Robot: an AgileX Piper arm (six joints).
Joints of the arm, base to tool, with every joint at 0 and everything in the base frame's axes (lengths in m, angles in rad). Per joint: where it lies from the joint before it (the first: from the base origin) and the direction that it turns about. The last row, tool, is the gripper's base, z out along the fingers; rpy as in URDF.
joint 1: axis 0 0 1 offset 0 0 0.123
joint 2: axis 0 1 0 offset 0 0 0
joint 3: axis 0 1 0 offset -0.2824 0 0.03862
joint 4: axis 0.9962 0 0.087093 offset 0.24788 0 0.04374
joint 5: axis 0 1 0 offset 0 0 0
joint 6: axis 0.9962 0 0.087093 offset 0.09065 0 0.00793
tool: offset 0 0 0 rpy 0 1.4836 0
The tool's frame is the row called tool.
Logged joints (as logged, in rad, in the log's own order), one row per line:
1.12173 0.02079 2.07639 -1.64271 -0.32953 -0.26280
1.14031 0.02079 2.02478 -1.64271 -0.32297 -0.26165
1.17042 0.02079 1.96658 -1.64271 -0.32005 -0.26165
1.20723 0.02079 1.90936 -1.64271 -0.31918 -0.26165
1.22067 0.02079 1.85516 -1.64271 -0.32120 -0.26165
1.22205 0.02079 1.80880 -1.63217 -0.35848 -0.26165
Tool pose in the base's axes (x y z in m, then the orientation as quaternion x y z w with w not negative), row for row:
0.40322 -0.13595 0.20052 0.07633 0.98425 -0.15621 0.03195
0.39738 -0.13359 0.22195 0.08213 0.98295 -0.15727 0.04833
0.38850 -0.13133 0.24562 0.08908 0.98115 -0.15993 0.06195
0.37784 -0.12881 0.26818 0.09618 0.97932 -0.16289 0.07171
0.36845 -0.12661 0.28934 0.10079 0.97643 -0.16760 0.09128
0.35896 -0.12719 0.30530 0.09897 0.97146 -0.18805 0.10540
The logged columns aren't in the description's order. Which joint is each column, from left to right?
Columns, left to right: joint 5, joint 6, joint 2, joint 3, joint 4, joint 1.
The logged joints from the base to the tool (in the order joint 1, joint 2, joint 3, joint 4, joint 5, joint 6), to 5 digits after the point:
-0.26280 2.07639 -1.64271 -0.32953 1.12173 0.02079
-0.26165 2.02478 -1.64271 -0.32297 1.14031 0.02079
-0.26165 1.96658 -1.64271 -0.32005 1.17042 0.02079
-0.26165 1.90936 -1.64271 -0.31918 1.20723 0.02079
-0.26165 1.85516 -1.64271 -0.32120 1.22067 0.02079
-0.26165 1.80880 -1.63217 -0.35848 1.22205 0.02079

